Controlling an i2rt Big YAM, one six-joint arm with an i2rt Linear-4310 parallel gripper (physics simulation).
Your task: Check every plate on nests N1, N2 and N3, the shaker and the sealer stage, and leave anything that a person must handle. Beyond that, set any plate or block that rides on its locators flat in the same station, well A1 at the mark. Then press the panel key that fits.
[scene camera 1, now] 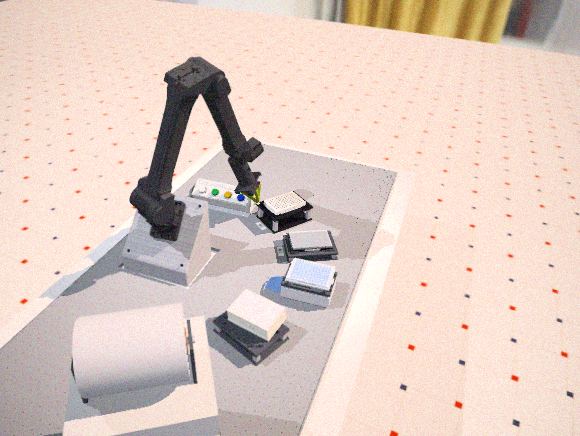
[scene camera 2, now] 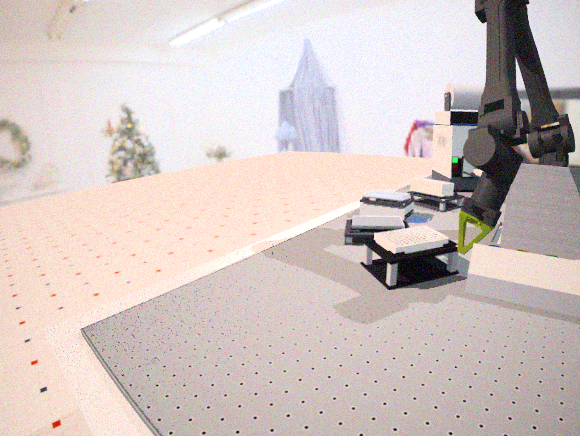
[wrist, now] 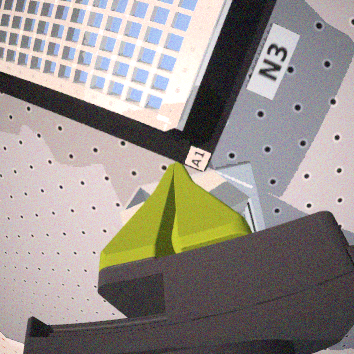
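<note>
My gripper point(scene camera 1: 258, 201) point(scene camera 2: 463, 251) point(wrist: 178, 171) is shut and empty, low between the key panel point(scene camera 1: 220, 202) point(scene camera 2: 525, 270) and nest N3 point(scene camera 1: 275, 216) point(scene camera 2: 391, 275) point(wrist: 212, 85). Its fingertips show next to the A1 tag point(wrist: 198, 158). The blue key point(scene camera 1: 241, 198) is beside the gripper; in the wrist view the fingers hide the keys. A white well plate point(scene camera 1: 285, 202) point(scene camera 2: 410, 239) point(wrist: 172, 100) lies on N3. A pale plate point(scene camera 1: 310, 240) point(scene camera 2: 377, 221) sits on the dark neighbouring nest. A bluish plate point(scene camera 1: 310, 274) point(scene camera 2: 385, 196) sits on a white-based station. A thick white block point(scene camera 1: 257, 312) point(scene camera 2: 432, 187) sits on a dark, low nest.
A large white machine point(scene camera 2: 447, 145) with a roll point(scene camera 1: 130, 347) and a green light stands at the far end of the row. The metal arm base point(scene camera 1: 165, 255) point(scene camera 2: 540, 210) stands behind the panel. A blue disc point(scene camera 1: 273, 285) lies beside the white-based station.
</note>
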